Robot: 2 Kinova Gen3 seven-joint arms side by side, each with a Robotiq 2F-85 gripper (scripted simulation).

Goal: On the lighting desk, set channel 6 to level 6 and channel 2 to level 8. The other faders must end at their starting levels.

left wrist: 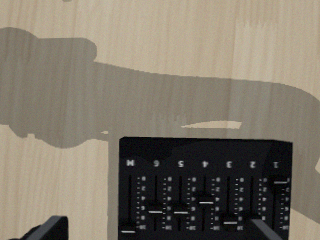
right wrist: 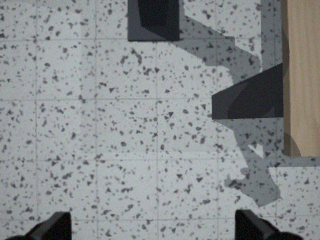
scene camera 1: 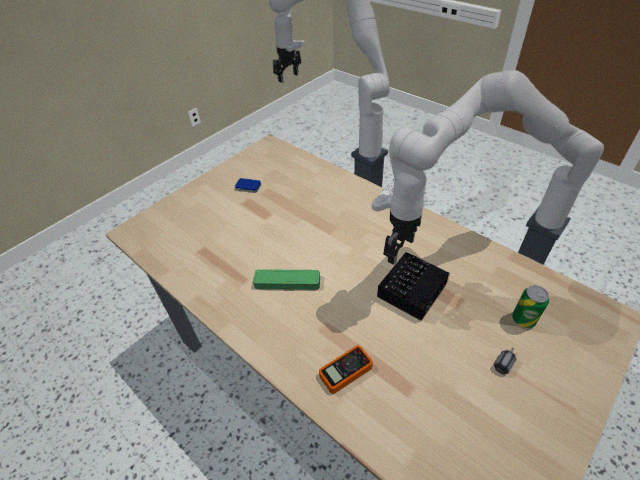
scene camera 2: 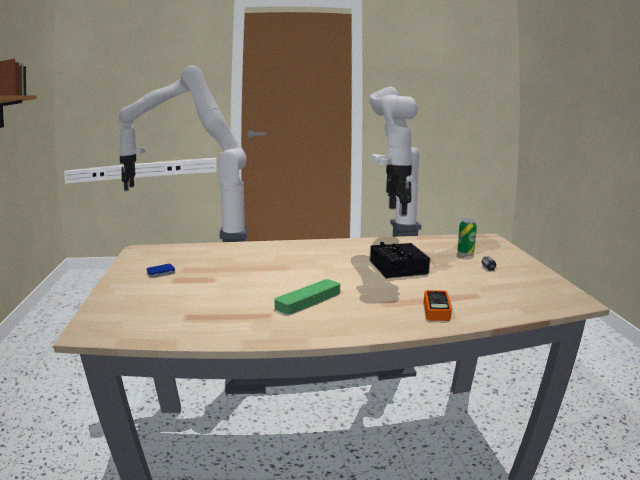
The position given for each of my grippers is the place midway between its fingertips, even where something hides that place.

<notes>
In view: my left gripper [scene camera 2: 397, 212] and a green box [scene camera 1: 263, 278].
The green box shows as well in scene camera 2 [scene camera 2: 289, 303]. My left gripper is seen too in scene camera 1 [scene camera 1: 400, 251]. The left wrist view misses the green box: it is out of frame. The right wrist view misses the green box: it is out of frame.
</notes>
